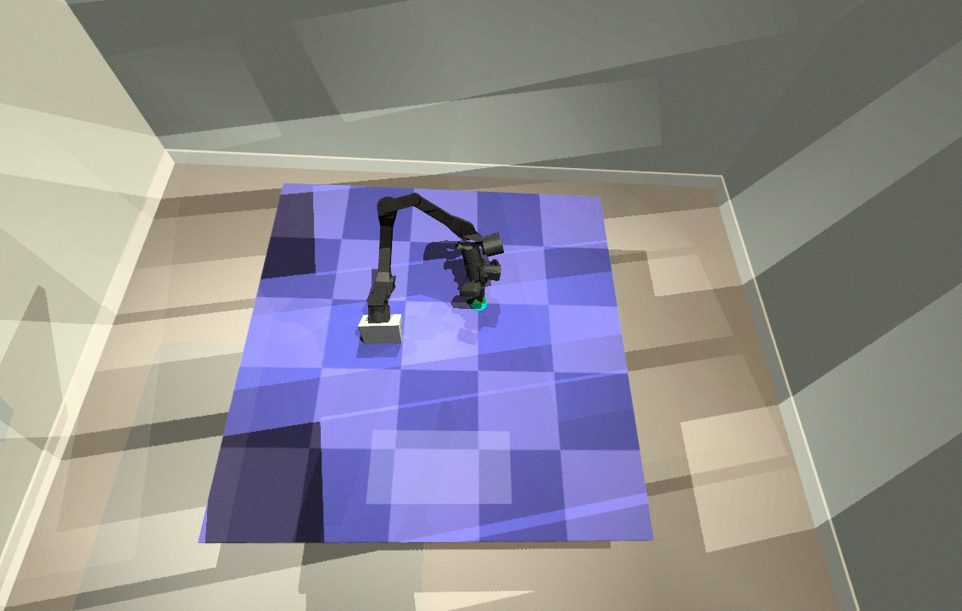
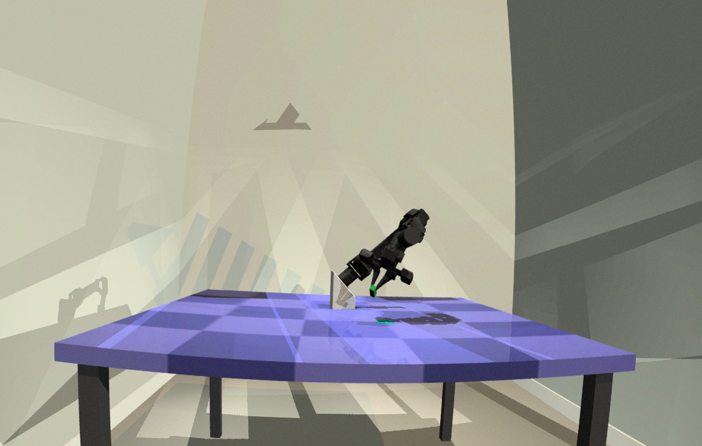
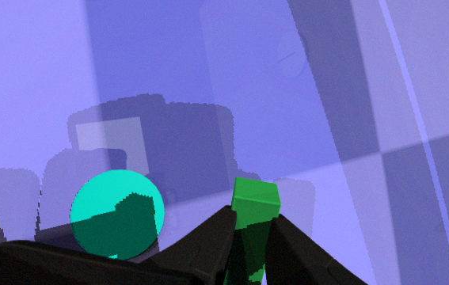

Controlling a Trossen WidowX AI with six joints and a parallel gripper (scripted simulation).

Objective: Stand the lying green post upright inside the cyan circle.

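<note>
Right now my gripper tip is 110 mm above the cyan circle and 40 mm to the right of it. The rest, counted from my gripper tip: green post 20 mm behind, 10 mm below.
</note>
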